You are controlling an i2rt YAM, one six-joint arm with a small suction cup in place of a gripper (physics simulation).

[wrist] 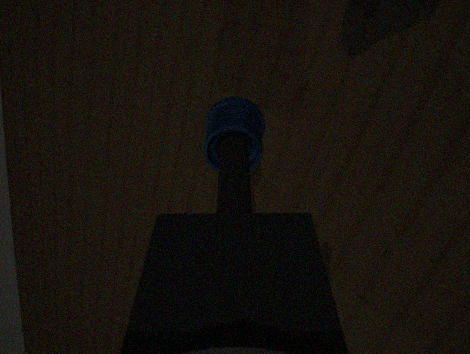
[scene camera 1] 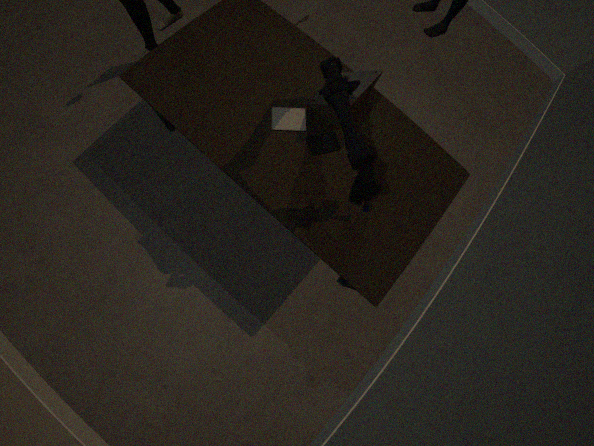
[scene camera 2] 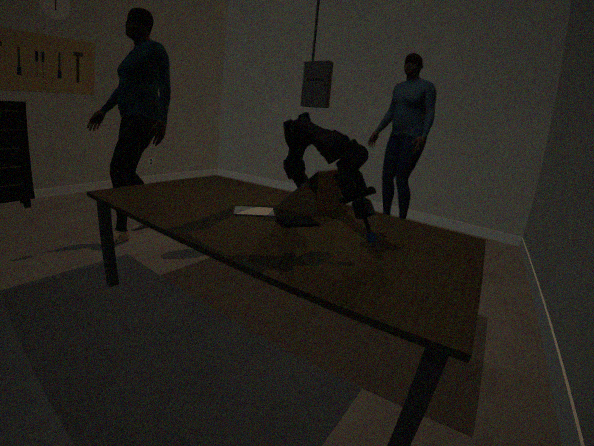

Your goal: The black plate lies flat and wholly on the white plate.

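Seen in the pictures: hand, its tool point: (wrist: 233, 124) (scene camera 1: 366, 209) (scene camera 2: 372, 242); arm's base, origin of its link: (scene camera 2: 306, 188).
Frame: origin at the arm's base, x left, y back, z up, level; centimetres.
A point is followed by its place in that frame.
Note:
The white plate (scene camera 1: 288, 119) @[x -11.4, y -23.8, z -7.7 cm] (scene camera 2: 254, 211) @[x -10.7, y -24.3, z -7.7 cm] lies flat on the table, partly in shadow. The black plate (scene camera 1: 322, 143) @[x 8.1, y -24.6, z -7.2 cm] (scene camera 2: 298, 220) @[x 8.8, y -24.0, z -7.2 cm] lies flat on the table beside it, toward the arm; it is very dark and hard to tell from the shadows. My gripper, a blue suction cup (scene camera 1: 366, 207) @[x 40.5, y -41.1, z -2.8 cm] (scene camera 2: 371, 238) (wrist: 234, 136) @[x 40.5, y -41.1, z -2.8 cm], is low over the table on the far side of the black plate from the white plate. No thing hangs on it. A dark patch shows at the upper right of the wrist view; I cannot tell whether it is the black plate or a shadow.
A slanted panel (scene camera 1: 369, 80) @[x 10.0, y 4.9, z 9.2 cm] (scene camera 2: 327, 187) @[x 10.9, y -3.5, z 3.0 cm] stands behind the arm at the edge of the table (scene camera 1: 420, 165) @[x 53.2, y -2.8, z -8.3 cm] (scene camera 2: 425, 280) @[x 57.1, y -45.1, z -8.3 cm]. Two people (scene camera 2: 142, 85) (scene camera 2: 412, 107) stand beyond the table. A grey box (scene camera 2: 317, 84) hangs on a rod behind the arm. Shadows cross the table top.

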